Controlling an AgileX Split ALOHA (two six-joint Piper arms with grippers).
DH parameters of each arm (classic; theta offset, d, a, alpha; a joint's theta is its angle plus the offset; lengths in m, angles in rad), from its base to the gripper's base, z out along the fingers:
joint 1: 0 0.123 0 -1.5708
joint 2: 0.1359 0 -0.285 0
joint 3: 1.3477 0 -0.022 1.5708
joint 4: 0 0.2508 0 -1.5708
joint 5: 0 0 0.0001 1.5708
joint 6: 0 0.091 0 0
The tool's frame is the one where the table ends.
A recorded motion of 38 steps. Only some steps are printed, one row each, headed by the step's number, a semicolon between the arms.
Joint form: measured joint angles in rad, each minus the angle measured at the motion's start. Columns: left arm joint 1, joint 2, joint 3, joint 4, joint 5, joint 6; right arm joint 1, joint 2, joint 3, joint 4, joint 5, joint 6.
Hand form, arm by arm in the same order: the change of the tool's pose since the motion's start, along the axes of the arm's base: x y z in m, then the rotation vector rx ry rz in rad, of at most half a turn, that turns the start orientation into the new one. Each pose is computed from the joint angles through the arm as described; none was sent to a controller.
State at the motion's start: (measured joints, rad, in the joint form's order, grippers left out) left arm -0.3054 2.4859 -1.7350 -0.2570 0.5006 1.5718; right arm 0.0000 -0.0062 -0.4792 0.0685 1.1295 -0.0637
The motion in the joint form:
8: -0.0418 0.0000 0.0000 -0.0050 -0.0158 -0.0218; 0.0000 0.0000 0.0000 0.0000 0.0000 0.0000
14: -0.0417 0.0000 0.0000 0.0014 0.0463 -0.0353; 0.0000 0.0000 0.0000 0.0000 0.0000 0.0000
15: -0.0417 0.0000 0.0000 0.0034 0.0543 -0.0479; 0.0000 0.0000 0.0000 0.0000 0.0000 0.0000
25: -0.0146 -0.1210 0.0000 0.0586 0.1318 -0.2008; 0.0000 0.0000 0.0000 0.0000 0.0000 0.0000
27: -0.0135 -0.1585 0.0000 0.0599 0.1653 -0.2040; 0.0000 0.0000 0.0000 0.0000 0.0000 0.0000
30: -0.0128 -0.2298 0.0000 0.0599 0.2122 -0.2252; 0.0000 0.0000 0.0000 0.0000 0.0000 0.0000
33: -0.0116 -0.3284 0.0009 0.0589 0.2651 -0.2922; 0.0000 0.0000 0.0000 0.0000 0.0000 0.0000
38: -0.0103 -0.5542 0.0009 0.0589 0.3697 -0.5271; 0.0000 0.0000 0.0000 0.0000 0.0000 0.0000
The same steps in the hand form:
8: -0.0058 -0.0198 0.0006 -0.0139 -0.0086 -0.0158; 0.0000 0.0000 0.0000 0.0000 0.0000 0.0000
14: -0.0110 -0.0189 -0.0015 -0.0029 0.0530 -0.0195; 0.0000 0.0000 0.0000 0.0000 0.0000 0.0000
15: -0.0116 -0.0187 -0.0017 -0.0039 0.0632 -0.0107; 0.0000 0.0000 0.0000 0.0000 0.0000 0.0000
25: -0.0071 -0.0047 0.0547 -0.0367 0.0448 0.1104; 0.0000 0.0000 0.0000 0.0000 0.0000 0.0000
27: -0.0092 -0.0039 0.0719 -0.0414 0.0422 0.1079; 0.0000 0.0000 0.0000 0.0000 0.0000 0.0000
30: -0.0136 -0.0028 0.1049 -0.0618 0.0254 0.1188; 0.0000 0.0000 0.0000 0.0000 0.0000 0.0000
33: -0.0225 0.0000 0.1498 -0.1078 0.0020 0.1691; 0.0000 0.0000 0.0000 0.0000 0.0000 0.0000
38: -0.0567 0.0104 0.2486 -0.2573 -0.0415 0.3472; 0.0000 0.0000 0.0000 0.0000 0.0000 0.0000

